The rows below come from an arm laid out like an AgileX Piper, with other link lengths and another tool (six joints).
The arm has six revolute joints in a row. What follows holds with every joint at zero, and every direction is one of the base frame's.
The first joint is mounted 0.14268 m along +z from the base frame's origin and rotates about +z.
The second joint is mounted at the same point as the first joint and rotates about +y.
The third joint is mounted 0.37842 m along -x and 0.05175 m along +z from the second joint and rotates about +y.
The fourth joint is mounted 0.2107 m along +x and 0.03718 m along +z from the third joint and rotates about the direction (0.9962, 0, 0.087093).
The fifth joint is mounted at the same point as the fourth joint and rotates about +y.
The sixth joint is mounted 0.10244 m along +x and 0.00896 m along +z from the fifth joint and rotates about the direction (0.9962, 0, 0.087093).
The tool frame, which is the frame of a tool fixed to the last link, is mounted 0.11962 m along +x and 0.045 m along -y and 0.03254 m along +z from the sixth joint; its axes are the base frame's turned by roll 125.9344, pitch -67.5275 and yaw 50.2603 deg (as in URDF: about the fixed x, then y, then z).
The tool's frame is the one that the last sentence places.
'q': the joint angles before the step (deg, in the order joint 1, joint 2, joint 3, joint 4, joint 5, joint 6). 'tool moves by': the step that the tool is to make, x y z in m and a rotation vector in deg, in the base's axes. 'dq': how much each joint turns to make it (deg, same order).
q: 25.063 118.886 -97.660 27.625 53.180 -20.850
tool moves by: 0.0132 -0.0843 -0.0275 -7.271 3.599 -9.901
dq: -6.047 0.003 3.746 -8.282 -0.008 7.275
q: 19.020 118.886 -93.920 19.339 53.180 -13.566
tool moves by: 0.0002 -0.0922 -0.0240 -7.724 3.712 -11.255
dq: -6.401 0.110 4.118 -9.440 -0.345 8.838
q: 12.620 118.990 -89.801 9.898 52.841 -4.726
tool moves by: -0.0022 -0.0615 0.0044 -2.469 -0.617 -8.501
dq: -5.351 -1.695 2.660 -3.902 -1.678 4.728
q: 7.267 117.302 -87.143 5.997 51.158 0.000
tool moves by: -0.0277 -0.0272 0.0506 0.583 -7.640 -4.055
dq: -2.513 -10.124 8.659 -0.337 -6.313 1.158
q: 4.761 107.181 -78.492 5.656 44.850 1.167
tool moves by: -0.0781 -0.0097 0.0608 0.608 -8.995 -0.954
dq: -0.174 -17.576 14.774 0.007 -6.259 0.230
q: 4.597 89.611 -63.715 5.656 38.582 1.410
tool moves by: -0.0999 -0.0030 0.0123 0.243 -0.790 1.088
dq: 0.725 -15.950 12.744 0.233 2.426 -0.245
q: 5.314 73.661 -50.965 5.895 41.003 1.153
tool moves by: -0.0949 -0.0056 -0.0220 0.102 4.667 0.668
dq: -0.024 -12.761 9.930 0.339 7.513 -0.029
